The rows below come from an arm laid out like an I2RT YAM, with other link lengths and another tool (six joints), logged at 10 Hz.
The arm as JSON. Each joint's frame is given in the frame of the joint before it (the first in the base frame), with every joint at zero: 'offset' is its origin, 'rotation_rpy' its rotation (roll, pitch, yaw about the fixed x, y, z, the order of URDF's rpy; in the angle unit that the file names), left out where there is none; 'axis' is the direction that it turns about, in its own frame. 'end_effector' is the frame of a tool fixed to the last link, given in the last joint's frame.
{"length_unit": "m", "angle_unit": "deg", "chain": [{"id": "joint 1", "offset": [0.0, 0.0, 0.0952], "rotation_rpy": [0.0, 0.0, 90.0], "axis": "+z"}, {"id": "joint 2", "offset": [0.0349, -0.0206, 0.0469], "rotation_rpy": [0.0, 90.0, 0.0], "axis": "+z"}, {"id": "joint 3", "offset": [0.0, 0.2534, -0.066], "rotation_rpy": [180.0, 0.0, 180.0], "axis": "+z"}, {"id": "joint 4", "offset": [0.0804, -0.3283, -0.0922], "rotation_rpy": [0.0, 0.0, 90.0], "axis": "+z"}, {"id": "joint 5", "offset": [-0.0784, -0.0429, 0.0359], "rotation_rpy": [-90.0, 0.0, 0.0], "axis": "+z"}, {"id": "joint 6", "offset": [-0.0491, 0.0, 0.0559], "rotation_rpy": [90.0, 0.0, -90.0], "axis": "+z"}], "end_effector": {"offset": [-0.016, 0.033, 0.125], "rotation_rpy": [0.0, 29.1, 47.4]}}
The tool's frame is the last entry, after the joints.
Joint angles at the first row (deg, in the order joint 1, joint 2, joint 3, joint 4, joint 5, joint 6):
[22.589 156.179 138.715 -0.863 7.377 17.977]
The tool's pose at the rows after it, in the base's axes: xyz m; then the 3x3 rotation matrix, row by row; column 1 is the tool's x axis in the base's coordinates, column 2 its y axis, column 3 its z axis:
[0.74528 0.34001 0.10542], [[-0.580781 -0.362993 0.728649], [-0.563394 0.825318 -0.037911], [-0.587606 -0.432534 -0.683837]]
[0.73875 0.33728 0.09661], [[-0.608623 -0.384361 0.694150], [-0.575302 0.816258 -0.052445], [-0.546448 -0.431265 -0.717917]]
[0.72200 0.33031 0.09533], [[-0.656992 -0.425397 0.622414], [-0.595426 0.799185 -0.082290], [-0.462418 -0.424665 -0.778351]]
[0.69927 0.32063 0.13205], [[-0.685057 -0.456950 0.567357], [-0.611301 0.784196 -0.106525], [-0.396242 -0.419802 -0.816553]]
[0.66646 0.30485 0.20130], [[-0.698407 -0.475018 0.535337], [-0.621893 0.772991 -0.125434], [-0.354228 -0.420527 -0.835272]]
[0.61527 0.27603 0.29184], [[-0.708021 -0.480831 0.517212], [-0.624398 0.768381 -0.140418], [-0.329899 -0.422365 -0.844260]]
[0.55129 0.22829 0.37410], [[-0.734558 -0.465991 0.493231], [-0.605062 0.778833 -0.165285], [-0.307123 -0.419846 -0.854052]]
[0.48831 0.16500 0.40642], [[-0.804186 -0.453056 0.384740], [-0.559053 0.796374 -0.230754], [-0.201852 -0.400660 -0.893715]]
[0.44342 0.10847 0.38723], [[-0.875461 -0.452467 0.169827], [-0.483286 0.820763 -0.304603], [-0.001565 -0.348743 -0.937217]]
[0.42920 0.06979 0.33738], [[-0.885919 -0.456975 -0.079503], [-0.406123 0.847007 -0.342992], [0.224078 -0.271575 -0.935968]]
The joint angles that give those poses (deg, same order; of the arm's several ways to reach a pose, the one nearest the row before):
[22.589 156.159 138.719 -0.887 7.508 17.999]
[22.589 155.828 138.713 -4.272 7.508 17.977]
[22.589 153.688 138.694 -12.338 7.508 17.977]
[22.568 148.204 138.458 -21.936 7.442 17.715]
[22.436 139.788 138.238 -32.667 7.464 17.212]
[21.825 128.856 138.255 -44.992 7.355 16.688]
[19.835 118.105 139.264 -58.152 7.267 16.491]
[15.639 111.263 140.925 -73.167 7.377 16.294]
[10.458 109.907 141.249 -87.000 7.748 16.425]
[5.868 113.318 138.979 -95.024 7.967 16.491]

